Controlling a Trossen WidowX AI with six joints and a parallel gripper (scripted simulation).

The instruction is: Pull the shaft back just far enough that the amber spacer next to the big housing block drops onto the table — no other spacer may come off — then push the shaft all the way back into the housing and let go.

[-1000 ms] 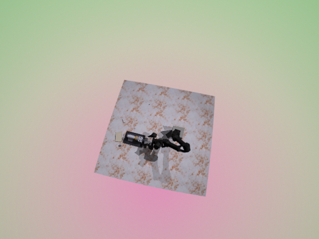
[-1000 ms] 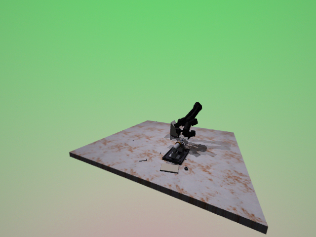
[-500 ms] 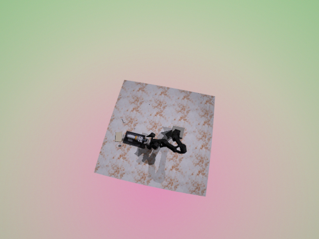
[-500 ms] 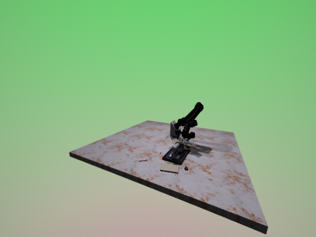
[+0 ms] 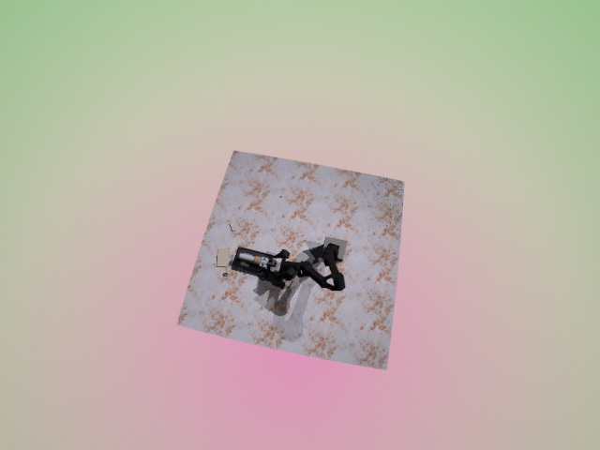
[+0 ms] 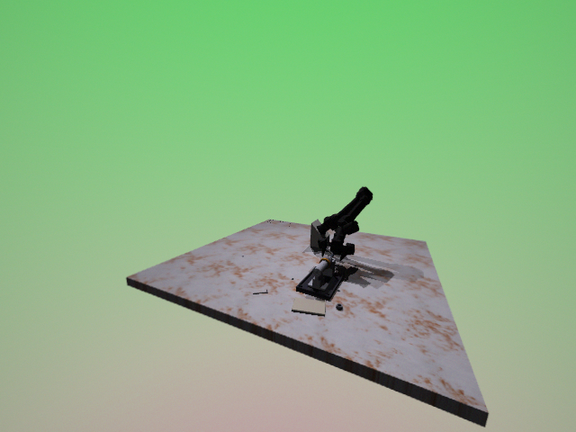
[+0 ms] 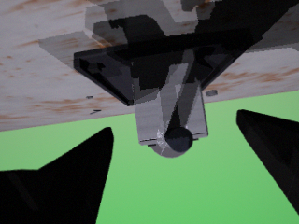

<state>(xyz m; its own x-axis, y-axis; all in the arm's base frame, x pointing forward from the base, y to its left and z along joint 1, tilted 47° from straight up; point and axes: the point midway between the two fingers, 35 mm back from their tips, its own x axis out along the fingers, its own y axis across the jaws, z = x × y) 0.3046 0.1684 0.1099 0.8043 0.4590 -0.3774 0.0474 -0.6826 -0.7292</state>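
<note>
The amber spacer lies 9 cm ahead of my gripper tip and 1 cm above it. Round my gripper tip: thin dark pin 33 cm ahead, 16 cm to the right, 7 cm below; then dark ring 26 cm ahead, 14 cm to the left, 7 cm below; then beige card 32 cm ahead, 7 cm below, 4 cm to the left.
</note>
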